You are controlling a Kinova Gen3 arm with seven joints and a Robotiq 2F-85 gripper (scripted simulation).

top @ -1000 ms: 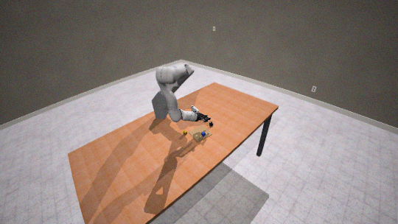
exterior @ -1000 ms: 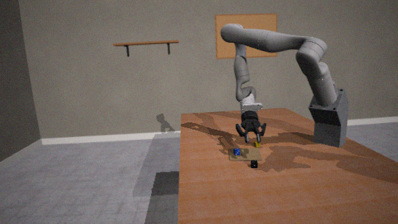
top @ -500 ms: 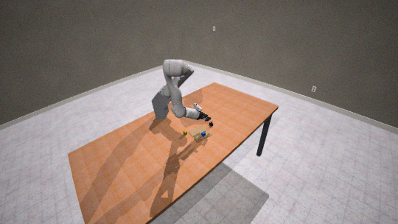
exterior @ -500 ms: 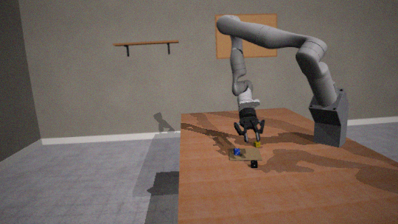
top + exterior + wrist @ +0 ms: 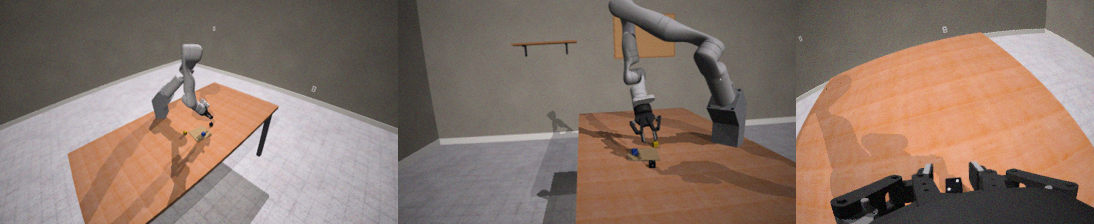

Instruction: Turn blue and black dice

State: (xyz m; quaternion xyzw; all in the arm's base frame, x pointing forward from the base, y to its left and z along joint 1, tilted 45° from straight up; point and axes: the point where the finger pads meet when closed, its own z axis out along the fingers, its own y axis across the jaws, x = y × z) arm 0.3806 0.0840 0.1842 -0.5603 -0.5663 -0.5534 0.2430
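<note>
Now: hand 110 mm above the black die, 20 mm to the right of it and 10 mm past it. The rest, counted from my hand: blue die: 110 mm to the right, 100 mm below, 50 mm ahead; yellow die: 210 mm to the right, 110 mm below, 70 mm behind; tan mat: 120 mm below, 110 mm to the right, 10 mm ahead.
</note>
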